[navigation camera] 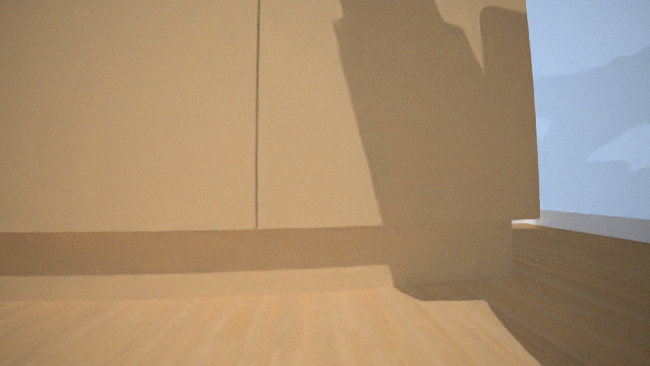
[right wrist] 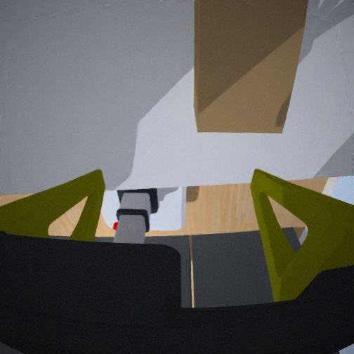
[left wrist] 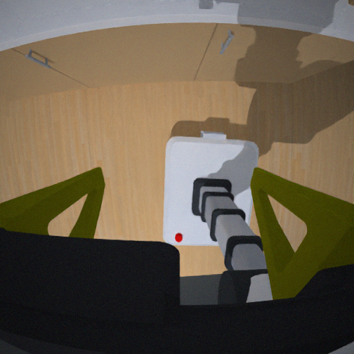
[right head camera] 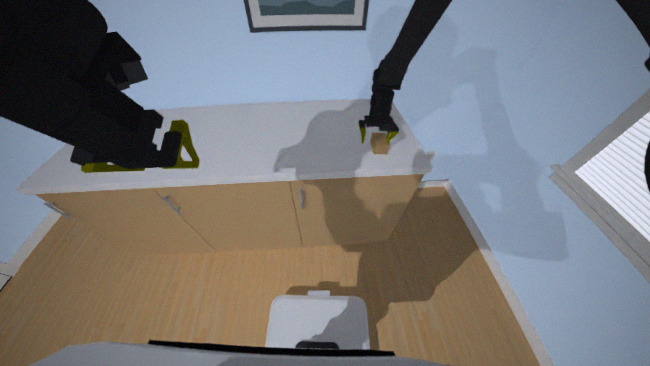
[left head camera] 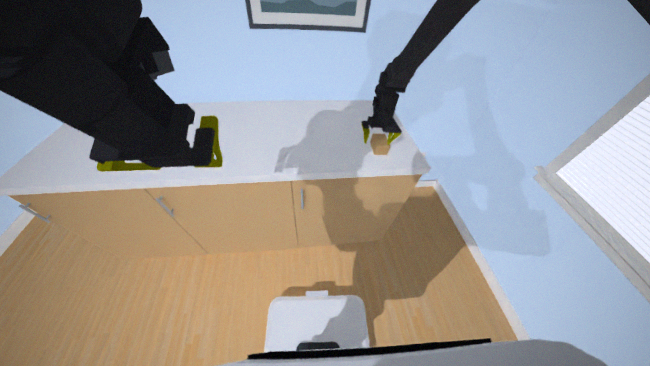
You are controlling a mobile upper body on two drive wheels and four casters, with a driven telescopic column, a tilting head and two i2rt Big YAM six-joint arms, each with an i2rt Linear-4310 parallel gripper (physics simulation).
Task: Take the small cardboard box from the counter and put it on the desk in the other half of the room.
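Frame: origin at the left arm's base, x ahead, y left, z up, level; metres.
Seen in the pictures: left gripper, fingertip midpoint: (right head camera: pixel 170 165) (left head camera: pixel 190 164); right gripper, fingertip midpoint: (right head camera: pixel 374 142) (left head camera: pixel 376 143).
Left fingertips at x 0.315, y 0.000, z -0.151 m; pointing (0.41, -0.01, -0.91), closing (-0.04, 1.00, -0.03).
Observation:
Offsets run from my left fingertips to a thing's top centre. "spot": to the spot under its first point. Level surfaces: height alone.
The small cardboard box {dz -0.298, dx +0.478, dy -0.489 m} (left head camera: pixel 380 144) (right head camera: pixel 380 144) (right wrist: pixel 245 70) stands on the white counter {dz -0.348 m} (left head camera: pixel 250 140) (right head camera: pixel 250 140) (right wrist: pixel 75 90) near its right end. My right gripper (left head camera: pixel 382 138) (right head camera: pixel 378 137) (right wrist: pixel 177 177) is open above the counter, close to the box; in the head views its fingertips overlap the box's upper end. In the right wrist view the box lies beyond the fingertips, right of the middle between them. My left gripper (left wrist: pixel 177 175) is open and holds nothing; in the head views it shows at the left, in front of the counter. The desk does not show.
Cabinet doors (left head camera: pixel 230 215) (right head camera: pixel 240 215) (navigation camera: pixel 125 125) form the counter's front. My white base (left head camera: pixel 315 320) (right head camera: pixel 317 320) (left wrist: pixel 180 165) stands on the wooden floor before them. A blue wall (left head camera: pixel 500 150) with a window {spot: dz -0.275, dx +0.211, dy -1.514 m} (left head camera: pixel 615 185) is at the right. A framed picture (left head camera: pixel 309 22) hangs behind the counter.

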